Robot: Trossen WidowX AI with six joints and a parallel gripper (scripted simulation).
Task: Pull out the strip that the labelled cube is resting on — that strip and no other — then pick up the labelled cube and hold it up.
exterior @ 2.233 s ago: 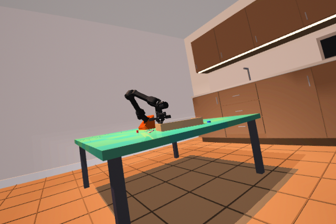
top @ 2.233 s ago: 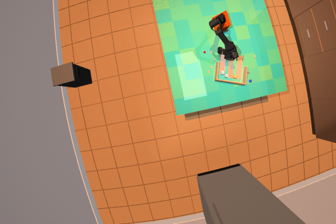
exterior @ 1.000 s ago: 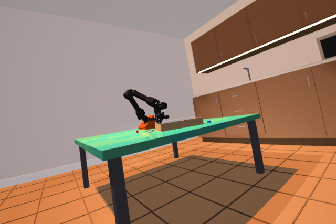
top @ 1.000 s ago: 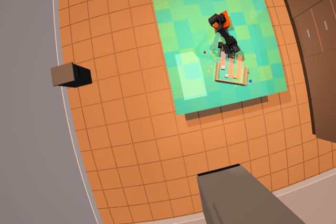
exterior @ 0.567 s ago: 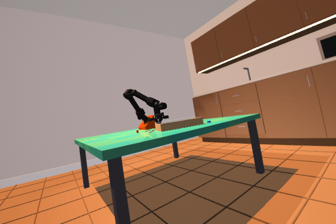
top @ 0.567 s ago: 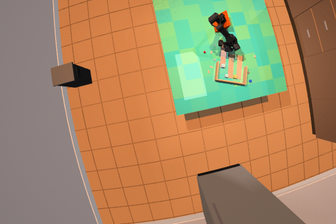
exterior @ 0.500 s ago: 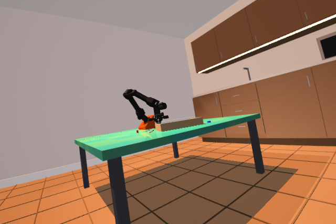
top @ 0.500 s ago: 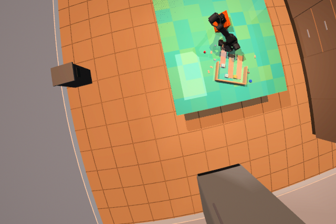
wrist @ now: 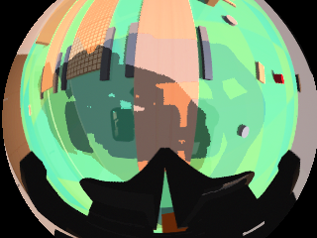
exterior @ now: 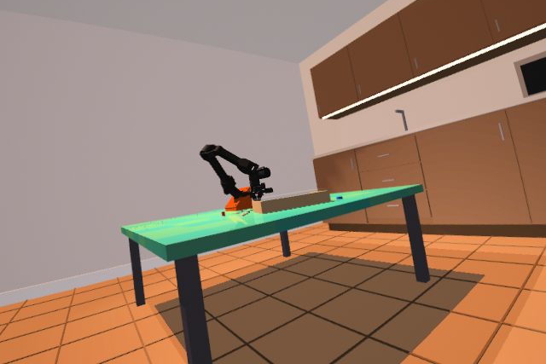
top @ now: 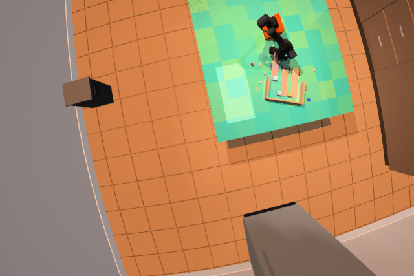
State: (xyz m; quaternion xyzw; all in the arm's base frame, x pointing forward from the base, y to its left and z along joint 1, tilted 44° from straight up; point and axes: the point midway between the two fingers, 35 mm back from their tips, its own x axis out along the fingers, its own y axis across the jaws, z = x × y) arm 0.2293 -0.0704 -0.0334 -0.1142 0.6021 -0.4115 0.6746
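Now: the strip 90 mm ahead of my gripper tip and 40 mm to the right of it.
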